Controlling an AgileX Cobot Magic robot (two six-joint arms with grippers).
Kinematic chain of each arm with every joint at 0, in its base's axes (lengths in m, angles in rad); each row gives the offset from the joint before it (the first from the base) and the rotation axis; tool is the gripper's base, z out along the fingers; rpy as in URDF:
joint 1: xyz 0 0 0.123 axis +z
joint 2: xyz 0 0 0 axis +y
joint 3: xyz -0.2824 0 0.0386 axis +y
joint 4: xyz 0.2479 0 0.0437 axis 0.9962 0 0.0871
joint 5: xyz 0 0 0 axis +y
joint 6: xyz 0.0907 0 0.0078 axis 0.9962 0 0.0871
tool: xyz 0 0 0 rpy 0 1.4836 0
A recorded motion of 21 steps. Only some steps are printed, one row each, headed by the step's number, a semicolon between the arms.
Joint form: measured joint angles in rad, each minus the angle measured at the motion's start. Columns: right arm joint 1, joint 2, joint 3, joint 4, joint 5, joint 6; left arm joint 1, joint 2, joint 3, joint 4, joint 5, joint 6.
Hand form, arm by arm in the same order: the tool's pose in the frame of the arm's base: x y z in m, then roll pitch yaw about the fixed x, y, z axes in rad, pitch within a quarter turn. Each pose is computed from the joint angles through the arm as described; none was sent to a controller.
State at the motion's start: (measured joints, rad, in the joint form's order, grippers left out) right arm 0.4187 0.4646 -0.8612 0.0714 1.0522 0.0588; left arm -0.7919 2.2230 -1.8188 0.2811 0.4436 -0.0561
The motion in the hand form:
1: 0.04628 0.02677 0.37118 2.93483 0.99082 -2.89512; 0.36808 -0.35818 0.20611 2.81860 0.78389 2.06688
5: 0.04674 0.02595 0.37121 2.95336 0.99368 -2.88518; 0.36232 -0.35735 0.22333 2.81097 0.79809 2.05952
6: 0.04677 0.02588 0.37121 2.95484 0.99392 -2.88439; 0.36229 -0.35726 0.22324 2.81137 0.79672 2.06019
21: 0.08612 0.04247 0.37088 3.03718 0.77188 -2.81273; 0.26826 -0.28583 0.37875 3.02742 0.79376 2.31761
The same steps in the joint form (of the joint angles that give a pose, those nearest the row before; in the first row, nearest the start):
1: 0.0001 0.0000 0.0000 -0.0001 0.0000 0.0001; -0.0010 -0.0014 0.0000 -0.0003 -0.0011 0.0008
5: 0.0000 0.0000 0.0000 -0.0119 -0.0011 0.0000; -0.0088 -0.0379 0.0000 -0.0011 0.0210 0.0011
6: 0.0001 0.0000 0.0000 -0.0129 -0.0012 0.0001; -0.0088 -0.0379 0.0000 -0.0012 0.0225 0.0012
21: 0.0000 0.2119 -0.0752 -0.0257 0.0896 -0.0134; -0.0555 -0.5030 0.0906 -0.1112 0.4380 -0.0692

